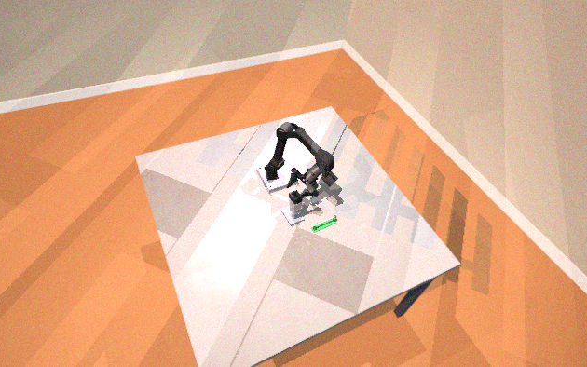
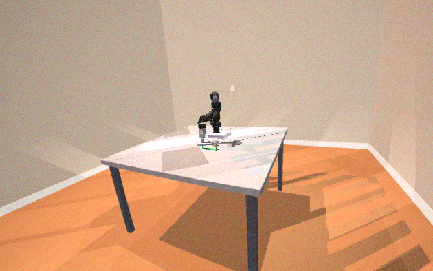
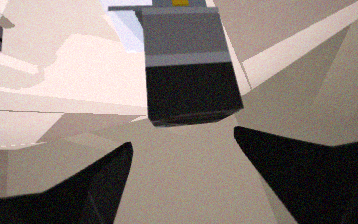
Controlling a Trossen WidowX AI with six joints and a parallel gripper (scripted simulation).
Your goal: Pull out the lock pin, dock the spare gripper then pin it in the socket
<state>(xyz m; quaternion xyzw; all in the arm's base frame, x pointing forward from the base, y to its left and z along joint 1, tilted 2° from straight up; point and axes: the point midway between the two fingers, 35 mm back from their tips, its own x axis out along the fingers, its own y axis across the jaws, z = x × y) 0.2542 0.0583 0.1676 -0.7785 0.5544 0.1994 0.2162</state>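
Now: gripper tip 9 cm short of the green pin holder, 17 cm to the right of it and 17 cm above it. The rest, counted from my gripper tip: mount 1 cm ahead, 2 cm to the left, 14 cm below; spare gripper 1 cm ahead, 2 cm to the left, 6 cm below.
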